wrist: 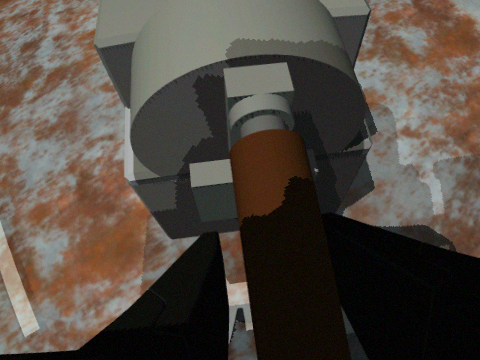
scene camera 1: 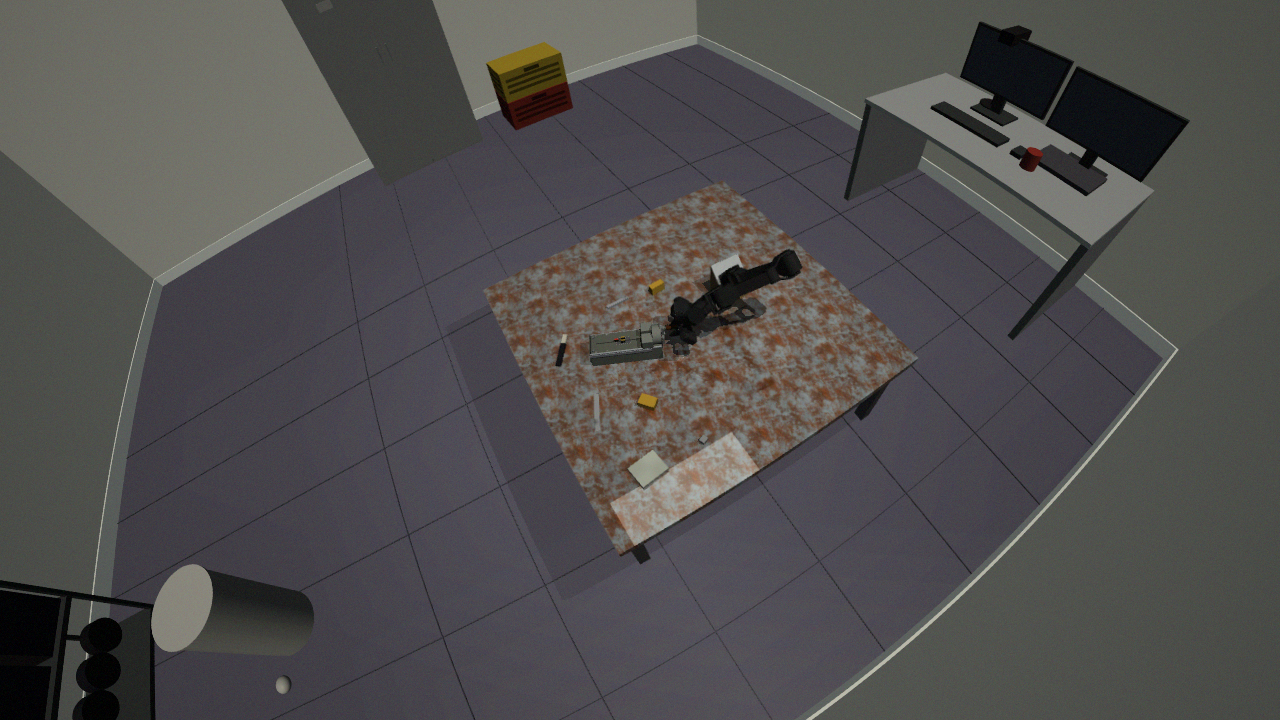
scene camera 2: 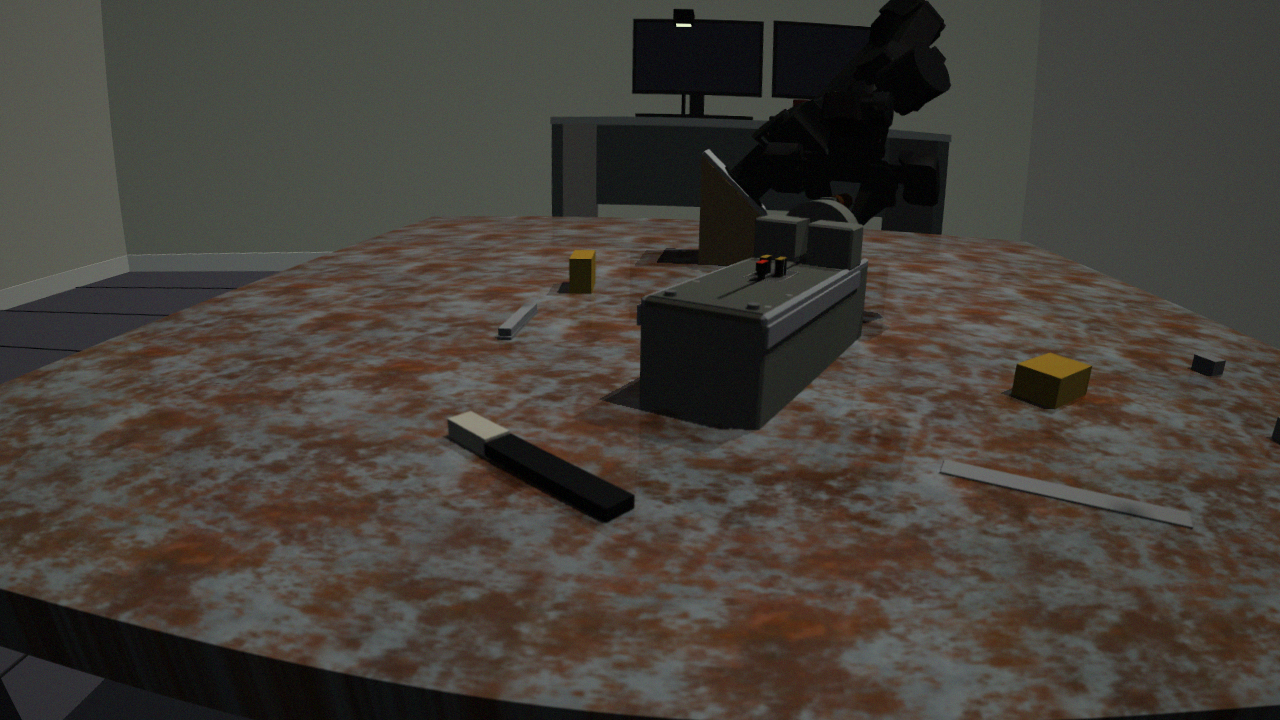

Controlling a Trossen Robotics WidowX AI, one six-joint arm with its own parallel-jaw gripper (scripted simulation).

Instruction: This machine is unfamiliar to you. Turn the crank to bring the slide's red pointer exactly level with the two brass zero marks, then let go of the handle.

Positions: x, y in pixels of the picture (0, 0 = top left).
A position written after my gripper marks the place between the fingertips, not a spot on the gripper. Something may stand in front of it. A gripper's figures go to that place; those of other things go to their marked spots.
Labels:
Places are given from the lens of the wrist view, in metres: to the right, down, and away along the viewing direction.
my gripper [wrist: 269, 238]: 0.01, 0.02, 0.10
grey crank machine [wrist: 168, 69]: -0.02, -0.03, 0.09

